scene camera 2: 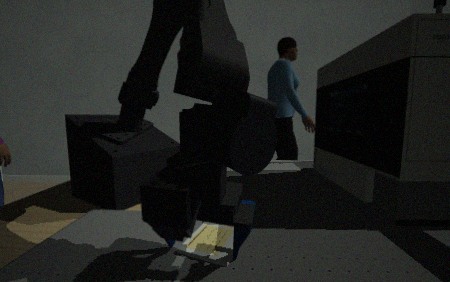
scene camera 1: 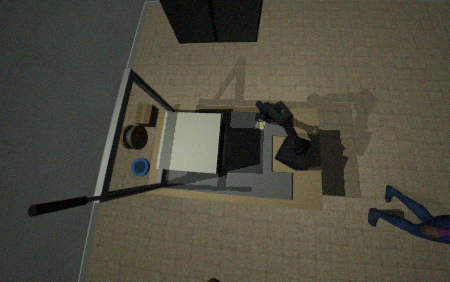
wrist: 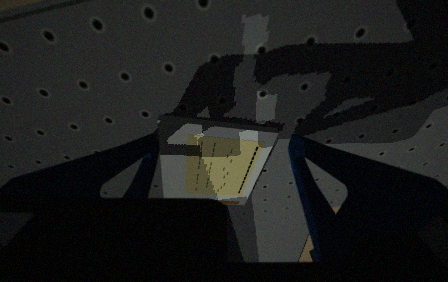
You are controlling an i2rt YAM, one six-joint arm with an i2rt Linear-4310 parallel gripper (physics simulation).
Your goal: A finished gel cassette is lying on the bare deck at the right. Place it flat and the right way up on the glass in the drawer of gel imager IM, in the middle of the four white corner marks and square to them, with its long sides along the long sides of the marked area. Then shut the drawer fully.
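Note:
The gel cassette, pale and clear with a yellow gel and dark dashes, lies flat on the perforated grey deck. My gripper is open, low over the deck, with its blue fingertips on either side of the cassette. In the wrist view the left fingertip is close to the cassette's left edge, and a wider gap shows at the right. Gel imager IM has a pale top and a dark front. A dark area lies before it; the drawer's glass and corner marks cannot be made out.
Dark shadows cross the deck and part of the cassette. Beyond the imager are a brown box, a dark round container and a blue round item. A dark cabinet stands at the back; people stand off the table.

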